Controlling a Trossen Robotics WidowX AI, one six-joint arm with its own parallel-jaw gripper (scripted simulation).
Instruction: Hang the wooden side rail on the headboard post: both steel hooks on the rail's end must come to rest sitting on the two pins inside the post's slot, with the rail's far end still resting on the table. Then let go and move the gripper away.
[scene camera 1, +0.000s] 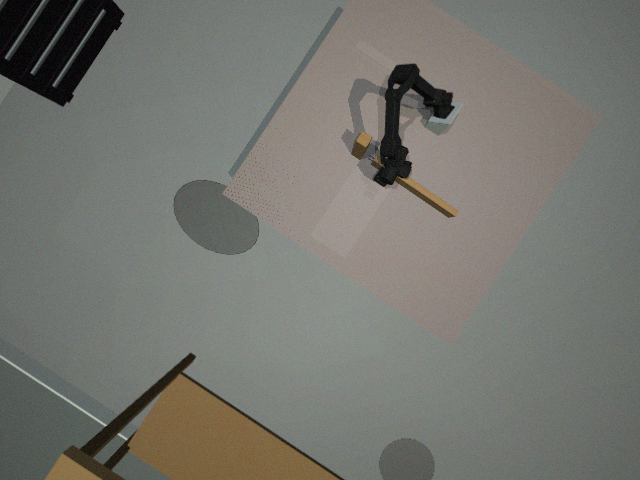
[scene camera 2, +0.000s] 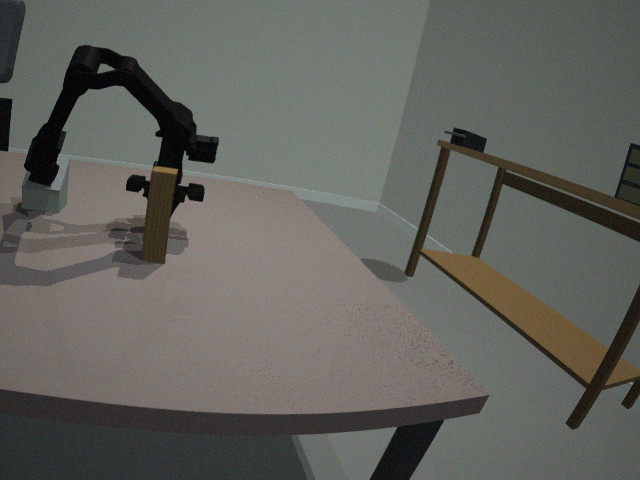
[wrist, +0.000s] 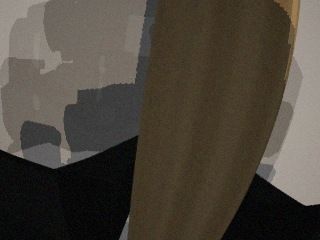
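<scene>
Wooden side rail visible in scene camera 1 (408, 183), also in the wrist view (214, 86). Scene camera 2 misses the rail, hidden by a wooden headboard post.
</scene>
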